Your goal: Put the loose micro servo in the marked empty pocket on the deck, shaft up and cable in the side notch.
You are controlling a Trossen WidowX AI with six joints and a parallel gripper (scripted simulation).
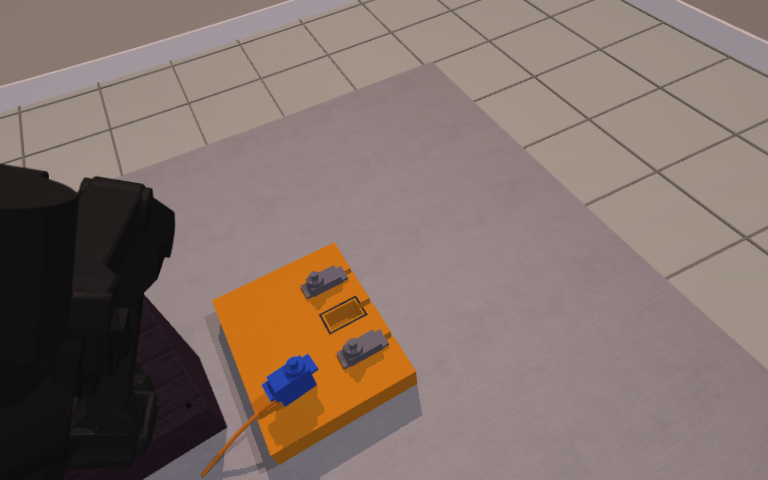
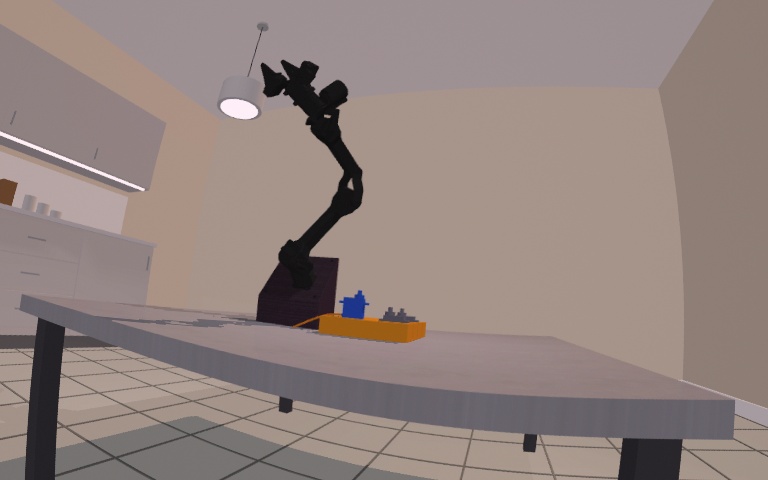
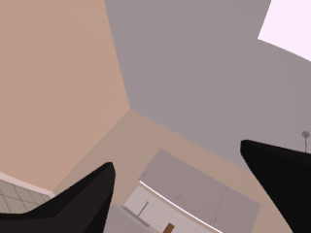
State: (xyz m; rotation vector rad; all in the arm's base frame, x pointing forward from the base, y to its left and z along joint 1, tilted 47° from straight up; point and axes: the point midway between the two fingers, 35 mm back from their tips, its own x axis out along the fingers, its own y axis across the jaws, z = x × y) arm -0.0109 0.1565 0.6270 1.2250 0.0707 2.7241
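My gripper tip is now 23 cm short of the orange deck, 37 cm to the right of it and 68 cm above it.
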